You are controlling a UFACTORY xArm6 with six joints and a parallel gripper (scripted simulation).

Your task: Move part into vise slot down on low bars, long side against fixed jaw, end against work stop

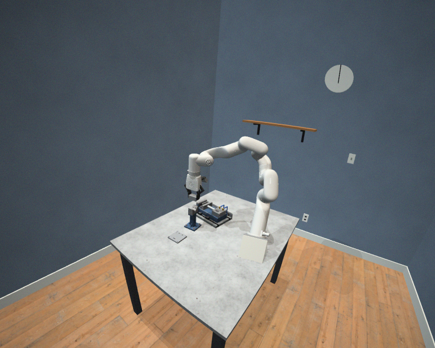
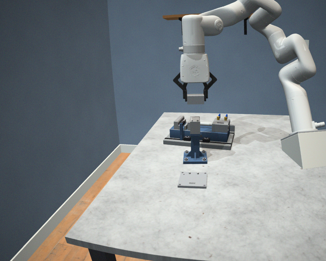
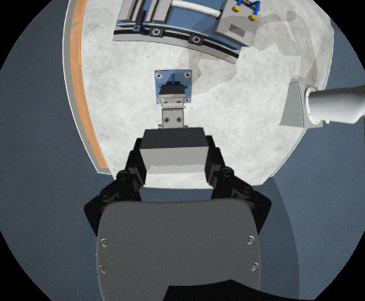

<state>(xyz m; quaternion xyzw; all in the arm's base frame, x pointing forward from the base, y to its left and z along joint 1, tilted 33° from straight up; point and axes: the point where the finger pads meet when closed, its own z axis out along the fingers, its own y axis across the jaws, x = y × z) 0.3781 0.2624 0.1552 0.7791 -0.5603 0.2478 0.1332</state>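
Now: the fixed jaw 20 cm to the right of my hand, 17 cm below it and 13 cm ahead of it. From my hand the other things lie so: work stop post 19 cm below, 13 cm to the right, 10 cm ahead; then part 2 cm below; then work stop 16 cm below, 15 cm to the right, 10 cm ahead.
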